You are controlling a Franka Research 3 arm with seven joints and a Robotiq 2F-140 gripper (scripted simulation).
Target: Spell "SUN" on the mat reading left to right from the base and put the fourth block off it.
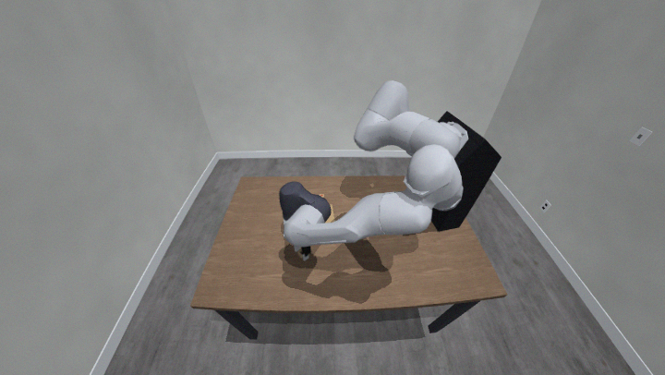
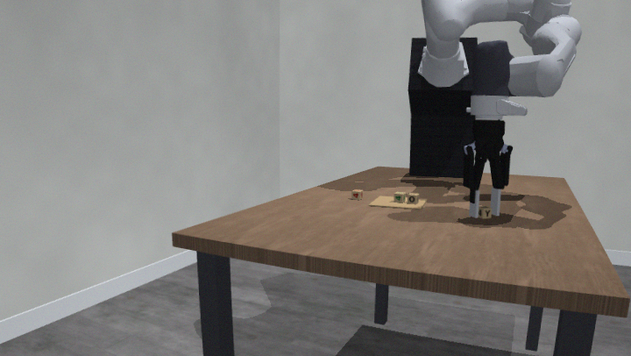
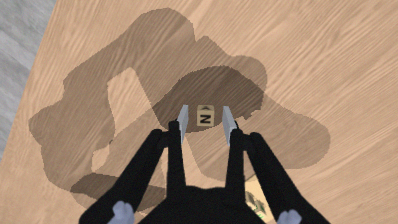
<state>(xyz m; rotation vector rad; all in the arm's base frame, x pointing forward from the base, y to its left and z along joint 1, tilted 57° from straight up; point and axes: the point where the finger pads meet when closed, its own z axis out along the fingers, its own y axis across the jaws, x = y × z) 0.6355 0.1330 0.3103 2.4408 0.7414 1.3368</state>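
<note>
The U block lies 230 mm to the right of my hand, 110 mm behind it and 20 mm below it. The rest, counted from my hand: S block: 190 mm to the right, 110 mm behind, 20 mm below; tan mat: 230 mm to the right, 110 mm behind, 30 mm below.
</note>
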